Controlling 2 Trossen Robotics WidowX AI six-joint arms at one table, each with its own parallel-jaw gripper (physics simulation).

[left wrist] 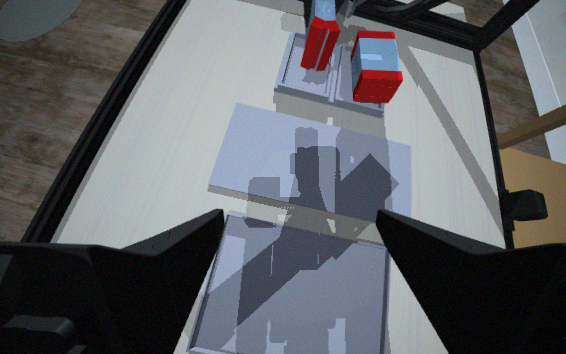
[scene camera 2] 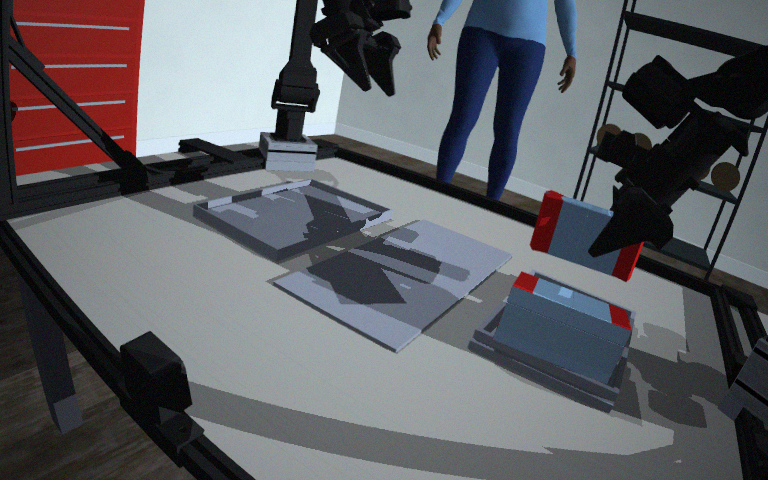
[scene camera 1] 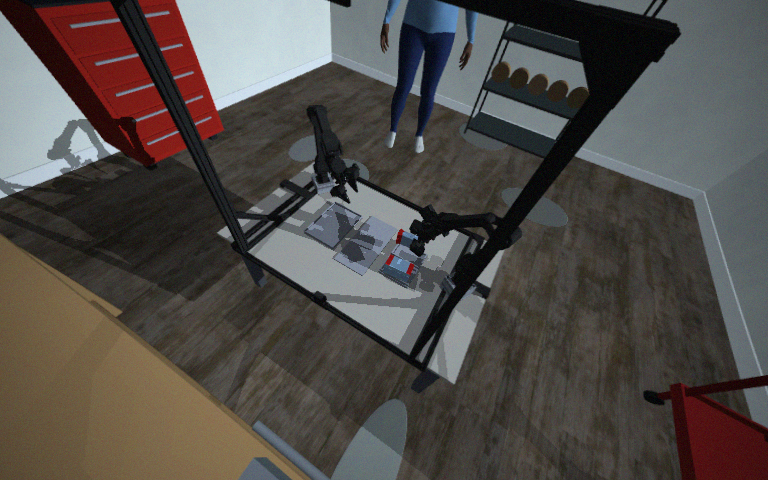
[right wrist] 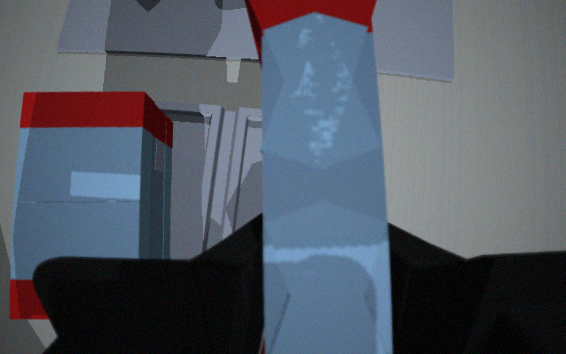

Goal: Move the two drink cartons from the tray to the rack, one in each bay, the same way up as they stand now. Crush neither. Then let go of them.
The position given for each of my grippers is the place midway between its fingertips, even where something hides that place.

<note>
My left gripper (scene camera 2: 380, 93) is open and holds nothing. I also see my right gripper (scene camera 2: 591, 250) and a flat grey mat (right wrist: 210, 36).
My left gripper also shows in the left wrist view (left wrist: 300, 216). My right gripper shows as well in the right wrist view (right wrist: 312, 218). The flat grey mat is seen too in the left wrist view (left wrist: 264, 153).
</note>
